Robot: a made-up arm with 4 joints.
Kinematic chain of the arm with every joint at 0, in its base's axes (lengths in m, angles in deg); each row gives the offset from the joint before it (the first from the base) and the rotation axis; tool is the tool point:
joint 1: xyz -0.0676 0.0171 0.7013 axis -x
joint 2: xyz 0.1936 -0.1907 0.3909 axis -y
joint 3: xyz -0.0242 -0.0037 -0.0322 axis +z
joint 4: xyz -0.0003 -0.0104 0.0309 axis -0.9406 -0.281 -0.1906
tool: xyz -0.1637 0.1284 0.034
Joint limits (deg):
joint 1: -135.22..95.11
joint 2: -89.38..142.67
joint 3: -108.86..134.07
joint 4: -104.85..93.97
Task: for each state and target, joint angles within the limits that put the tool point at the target. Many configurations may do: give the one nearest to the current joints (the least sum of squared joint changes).
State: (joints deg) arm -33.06 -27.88 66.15 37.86
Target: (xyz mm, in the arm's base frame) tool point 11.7 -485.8 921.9
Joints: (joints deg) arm -23.00 -26.38 106.23 25.03
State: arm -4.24 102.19 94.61 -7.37
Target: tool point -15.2 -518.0 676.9
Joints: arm -52.82 88.80 109.59 -50.79
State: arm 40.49 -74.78 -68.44 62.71
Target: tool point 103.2 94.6 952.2
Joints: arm 30.24 -53.98 -91.13 43.73
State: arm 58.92 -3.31 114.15 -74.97
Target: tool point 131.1 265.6 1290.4
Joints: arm 54.56 3.55 90.76 -66.81
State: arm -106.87 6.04 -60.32 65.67
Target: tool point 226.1 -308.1 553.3
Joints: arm -109.44 26.30 -80.23 35.95
